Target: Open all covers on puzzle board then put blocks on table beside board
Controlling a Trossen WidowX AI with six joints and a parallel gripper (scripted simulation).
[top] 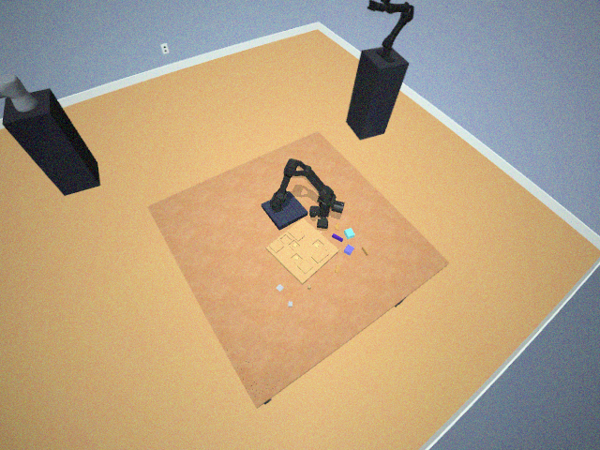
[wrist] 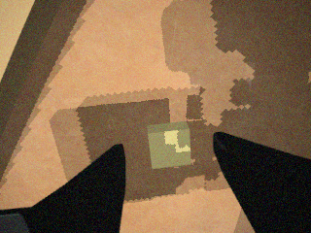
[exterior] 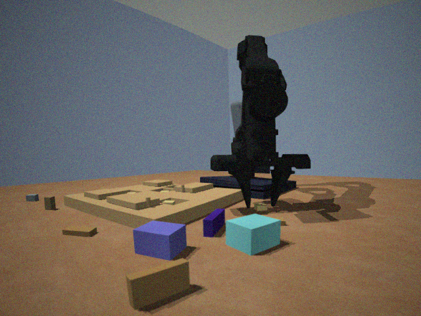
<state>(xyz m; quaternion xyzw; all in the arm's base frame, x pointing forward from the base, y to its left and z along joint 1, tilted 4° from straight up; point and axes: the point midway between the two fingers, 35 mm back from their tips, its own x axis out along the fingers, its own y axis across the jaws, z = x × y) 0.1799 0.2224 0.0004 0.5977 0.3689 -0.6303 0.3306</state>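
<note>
My gripper tip is now 21 cm to the left of the tan puzzle board, 14 cm short of it and 1 cm below it. Also, from my gripper tip: small grey block (40 cm ahead, 38 cm to the right); then dark purple block (14 cm ahead, 3 cm to the left, 1 cm above); then cyan block (14 cm ahead, 11 cm to the left, 1 cm above).
</note>
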